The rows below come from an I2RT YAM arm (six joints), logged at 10 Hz.
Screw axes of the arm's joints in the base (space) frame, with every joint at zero. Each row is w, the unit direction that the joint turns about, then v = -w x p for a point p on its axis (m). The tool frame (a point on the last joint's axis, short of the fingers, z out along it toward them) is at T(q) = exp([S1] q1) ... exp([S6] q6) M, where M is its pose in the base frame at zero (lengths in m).
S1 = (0, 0, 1, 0, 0, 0)
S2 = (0, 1, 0, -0.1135, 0, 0.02)
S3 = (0, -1, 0, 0.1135, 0, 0.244)
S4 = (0, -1, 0, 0.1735, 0, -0.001)
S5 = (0, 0, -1, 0, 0.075, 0)
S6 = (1, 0, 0, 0, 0.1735, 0)
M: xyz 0.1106 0 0.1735 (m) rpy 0 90 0 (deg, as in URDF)
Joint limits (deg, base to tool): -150..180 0..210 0..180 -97..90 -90..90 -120..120
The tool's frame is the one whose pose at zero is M.
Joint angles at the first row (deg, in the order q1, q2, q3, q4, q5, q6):
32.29 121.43 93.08 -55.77 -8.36 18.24
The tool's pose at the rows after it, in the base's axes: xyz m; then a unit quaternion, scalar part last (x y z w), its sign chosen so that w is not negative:
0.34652, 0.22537, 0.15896, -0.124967, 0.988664, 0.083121, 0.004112
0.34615, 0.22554, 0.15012, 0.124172, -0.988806, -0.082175, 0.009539
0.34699, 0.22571, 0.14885, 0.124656, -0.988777, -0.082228, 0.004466
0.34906, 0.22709, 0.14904, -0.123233, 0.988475, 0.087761, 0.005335
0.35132, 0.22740, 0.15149, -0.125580, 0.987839, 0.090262, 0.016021
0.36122, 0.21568, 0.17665, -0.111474, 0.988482, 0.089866, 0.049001
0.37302, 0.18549, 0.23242, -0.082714, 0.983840, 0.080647, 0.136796
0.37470, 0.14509, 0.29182, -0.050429, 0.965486, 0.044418, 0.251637
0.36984, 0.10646, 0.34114, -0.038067, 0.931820, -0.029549, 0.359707
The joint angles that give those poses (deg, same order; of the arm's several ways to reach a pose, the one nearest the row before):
32.32 122.52 93.06 -56.03 -8.43 18.24
32.32 123.63 92.77 -56.10 -8.99 18.24
32.29 123.68 92.53 -55.29 -8.75 18.20
32.29 123.68 92.53 -53.97 -8.84 18.46
32.18 123.48 92.75 -53.19 -8.60 18.15
30.24 121.19 94.87 -54.33 -7.14 17.96
26.20 114.85 97.34 -54.43 -2.85 17.04
21.54 106.91 97.97 -51.72 4.21 14.46
17.26 100.22 97.97 -47.13 13.06 7.73

